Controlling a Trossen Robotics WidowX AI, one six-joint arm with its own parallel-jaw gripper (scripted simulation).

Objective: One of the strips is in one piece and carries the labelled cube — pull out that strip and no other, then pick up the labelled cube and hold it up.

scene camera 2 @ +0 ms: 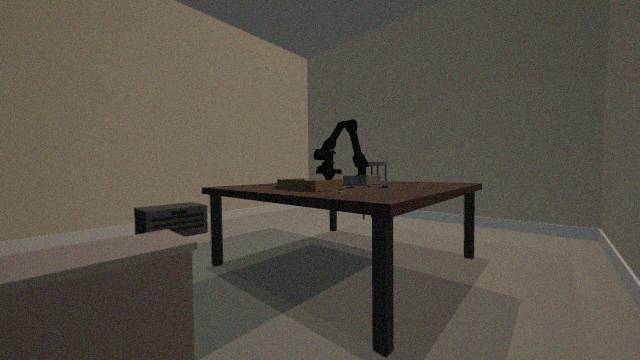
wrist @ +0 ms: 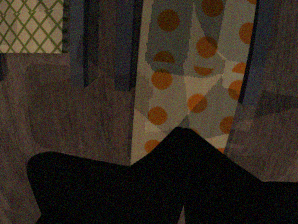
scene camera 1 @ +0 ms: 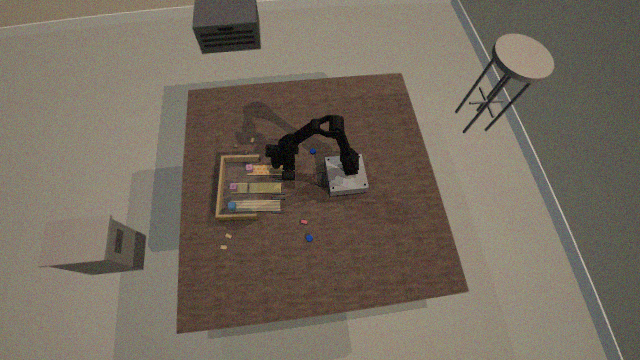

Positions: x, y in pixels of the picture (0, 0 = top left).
Scene:
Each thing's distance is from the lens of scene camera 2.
wooden three-sided frame [scene camera 2: 304, 183]: 1.27 m

